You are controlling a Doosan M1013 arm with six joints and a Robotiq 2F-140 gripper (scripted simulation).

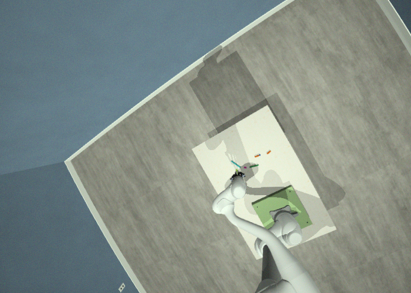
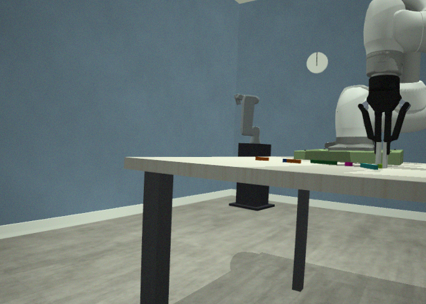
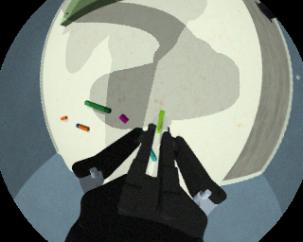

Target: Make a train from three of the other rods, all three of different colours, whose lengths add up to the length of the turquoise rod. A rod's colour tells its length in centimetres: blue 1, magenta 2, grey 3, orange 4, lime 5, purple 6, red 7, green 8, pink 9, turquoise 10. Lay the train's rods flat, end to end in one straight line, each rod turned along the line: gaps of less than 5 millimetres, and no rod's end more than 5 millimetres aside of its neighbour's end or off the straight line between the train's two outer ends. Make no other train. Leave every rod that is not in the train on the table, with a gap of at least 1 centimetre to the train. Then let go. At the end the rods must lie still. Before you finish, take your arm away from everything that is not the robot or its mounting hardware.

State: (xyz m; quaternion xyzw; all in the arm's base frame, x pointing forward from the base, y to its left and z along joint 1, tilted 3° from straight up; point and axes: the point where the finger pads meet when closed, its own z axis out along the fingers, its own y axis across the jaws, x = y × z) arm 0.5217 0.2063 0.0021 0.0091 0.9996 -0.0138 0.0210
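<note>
My gripper is now 70 mm short of the turquoise rod, 30 mm above it and 20 mm to the left of it. Round my hand: green rod: 160 mm to the right, 30 mm below, 10 mm behind; magenta rod: 80 mm to the right, 30 mm below, 10 mm ahead; lime rod: 30 mm below.
</note>
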